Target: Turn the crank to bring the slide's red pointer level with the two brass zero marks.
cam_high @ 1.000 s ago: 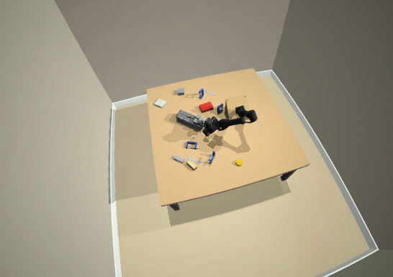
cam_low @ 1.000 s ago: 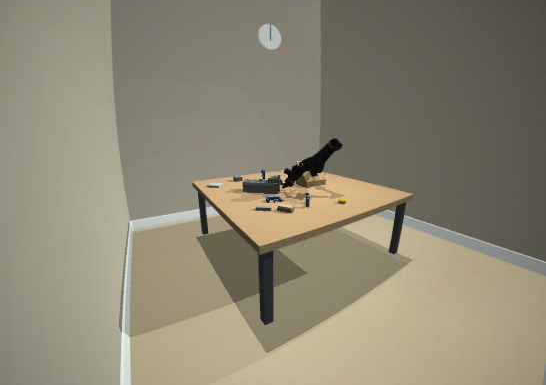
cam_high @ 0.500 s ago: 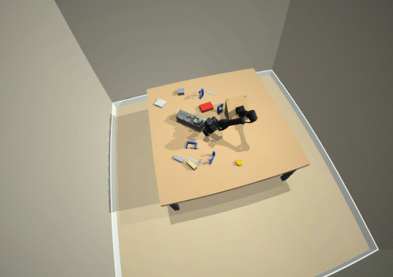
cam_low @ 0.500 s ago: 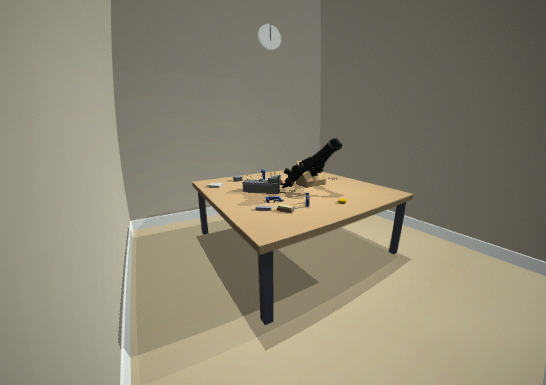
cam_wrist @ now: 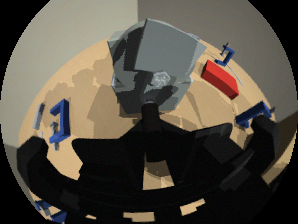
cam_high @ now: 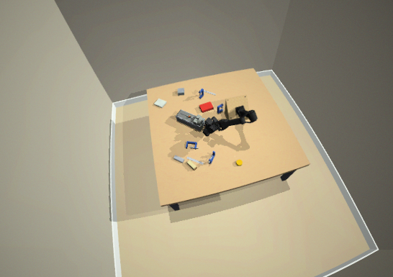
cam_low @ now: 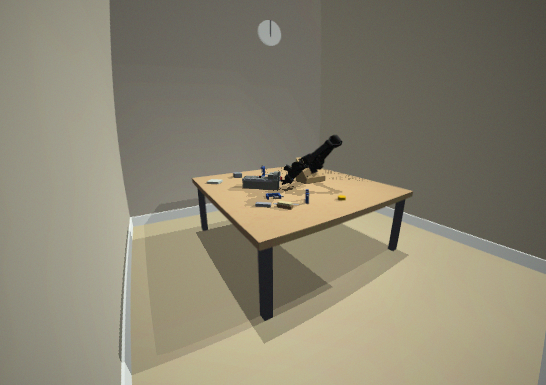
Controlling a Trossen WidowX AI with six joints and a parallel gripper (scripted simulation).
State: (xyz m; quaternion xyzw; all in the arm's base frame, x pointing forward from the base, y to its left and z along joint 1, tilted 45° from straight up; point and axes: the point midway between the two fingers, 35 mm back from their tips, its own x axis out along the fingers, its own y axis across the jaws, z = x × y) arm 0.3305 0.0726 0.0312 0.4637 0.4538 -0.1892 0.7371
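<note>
My gripper tip is now 30 mm below the dark crank handle, 10 mm to the right of it and 10 mm past it. Round my gripper tip: red pointer (120 mm to the right, 110 mm ahead, 50 mm above); then tan block (320 mm to the left, 190 mm ahead, 20 mm below); then yellow disc (400 mm to the left, 190 mm behind, 30 mm below).
</note>
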